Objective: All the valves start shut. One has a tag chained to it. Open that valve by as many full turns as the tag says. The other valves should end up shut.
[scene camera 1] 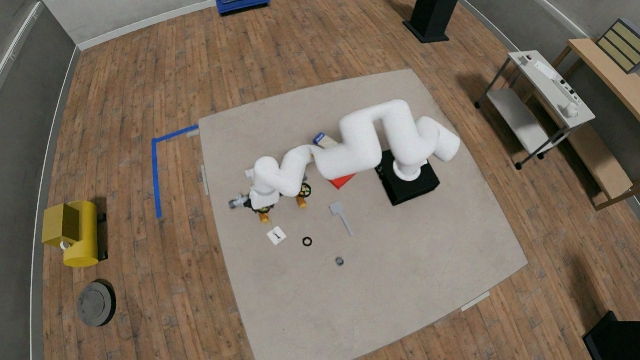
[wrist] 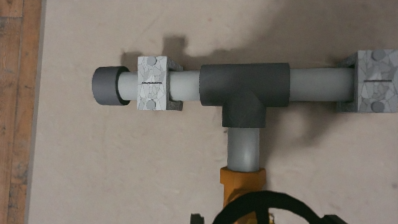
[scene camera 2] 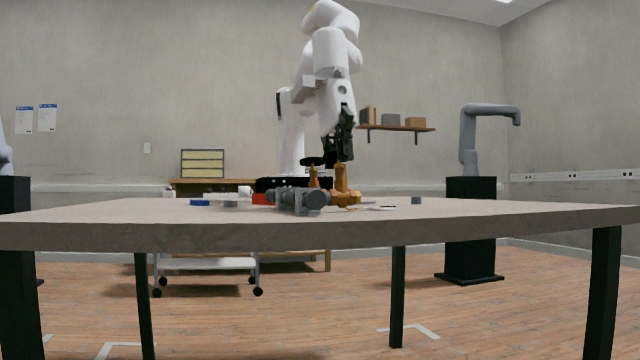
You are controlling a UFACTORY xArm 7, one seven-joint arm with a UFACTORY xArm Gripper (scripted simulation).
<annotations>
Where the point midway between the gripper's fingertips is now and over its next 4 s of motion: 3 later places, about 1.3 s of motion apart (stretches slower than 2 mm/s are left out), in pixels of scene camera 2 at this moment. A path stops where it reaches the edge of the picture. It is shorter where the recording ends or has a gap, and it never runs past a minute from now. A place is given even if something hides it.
My gripper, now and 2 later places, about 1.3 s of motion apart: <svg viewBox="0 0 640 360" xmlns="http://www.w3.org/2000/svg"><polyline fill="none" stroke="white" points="339,165 338,161 336,133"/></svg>
</annotations>
